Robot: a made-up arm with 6 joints.
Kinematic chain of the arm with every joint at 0, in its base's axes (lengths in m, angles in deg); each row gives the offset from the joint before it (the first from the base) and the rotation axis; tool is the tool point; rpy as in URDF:
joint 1: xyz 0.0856 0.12 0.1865 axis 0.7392 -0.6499 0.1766
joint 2: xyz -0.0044 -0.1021 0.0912 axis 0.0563 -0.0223 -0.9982
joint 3: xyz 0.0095 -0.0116 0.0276 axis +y
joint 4: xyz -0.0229 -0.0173 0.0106 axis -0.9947 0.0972 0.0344
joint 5: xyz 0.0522 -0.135 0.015 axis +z
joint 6: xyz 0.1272 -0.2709 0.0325 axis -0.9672 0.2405 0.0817
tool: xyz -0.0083 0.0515 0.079 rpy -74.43 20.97 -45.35
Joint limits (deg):
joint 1: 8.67..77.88
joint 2: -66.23..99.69
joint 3: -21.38..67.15
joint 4: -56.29..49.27
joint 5: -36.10..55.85
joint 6: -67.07..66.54
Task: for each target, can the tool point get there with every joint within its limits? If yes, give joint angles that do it. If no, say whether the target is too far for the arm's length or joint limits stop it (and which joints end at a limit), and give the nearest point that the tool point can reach.
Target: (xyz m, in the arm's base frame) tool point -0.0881 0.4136 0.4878
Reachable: no: joint limits stop it (at a limit: joint 2, joint 4, joint 5) | nearest point 0.1069 0.2211 0.4832 | short by 0.274 m
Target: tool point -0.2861 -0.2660 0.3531
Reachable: yes | joints 21.04 67.26 -3.93 17.63 -24.82 -2.65
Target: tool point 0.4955 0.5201 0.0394
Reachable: no: joint limits stop it (at a limit: joint 1, joint 2, joint 3, joint 4, joint 6) | nearest point 0.3845 0.3428 0.1543 | short by 0.239 m
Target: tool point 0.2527 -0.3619 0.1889
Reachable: yes | joints 16.54 -12.07 21.89 -21.42 -19.29 21.72
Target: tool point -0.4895 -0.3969 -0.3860
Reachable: no: too far | nearest point -0.2629 -0.2465 -0.1782 | short by 0.342 m
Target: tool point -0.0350 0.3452 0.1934
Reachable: no: joint limits stop it (at a limit: joint 1, joint 2, joint 3, joint 4, joint 5, joint 6) | nearest point -0.1307 0.2738 0.1682 | short by 0.122 m
